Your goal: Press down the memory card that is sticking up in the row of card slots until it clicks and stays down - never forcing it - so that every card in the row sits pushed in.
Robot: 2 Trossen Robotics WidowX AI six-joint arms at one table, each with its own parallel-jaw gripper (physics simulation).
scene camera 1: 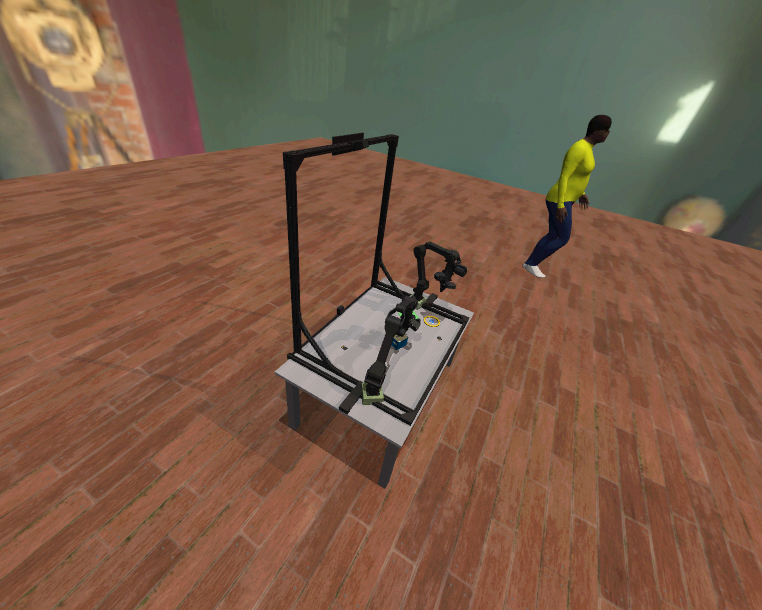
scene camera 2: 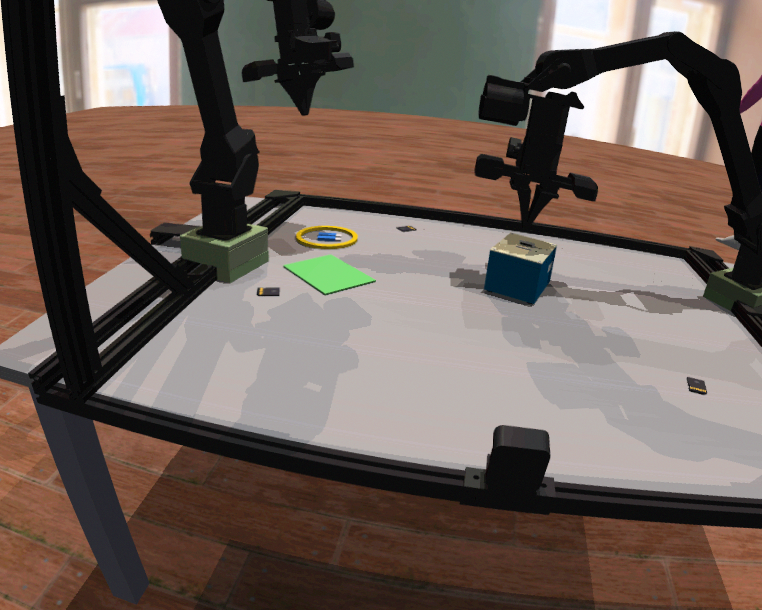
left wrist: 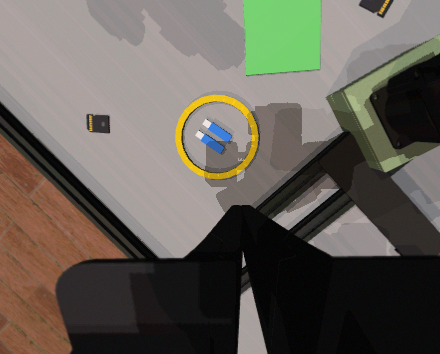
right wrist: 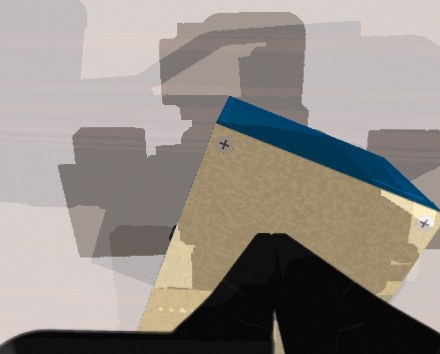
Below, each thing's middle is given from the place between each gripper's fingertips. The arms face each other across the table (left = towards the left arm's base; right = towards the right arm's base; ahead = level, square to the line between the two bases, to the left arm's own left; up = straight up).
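Scene:
From my right gripper: yellow ring (left wrist: 193,106) 320 mm to the left, 130 mm ahead, 80 mm below. Green sheet (scene camera 2: 327,274): right gripper 300 mm to the right of it, 80 mm above it, 30 mm past it.
From my left hand: green sheet 220 mm below, 160 mm behind, 70 mm to the right. Yellow ring: left hand 220 mm above it, 50 mm to the left of it.

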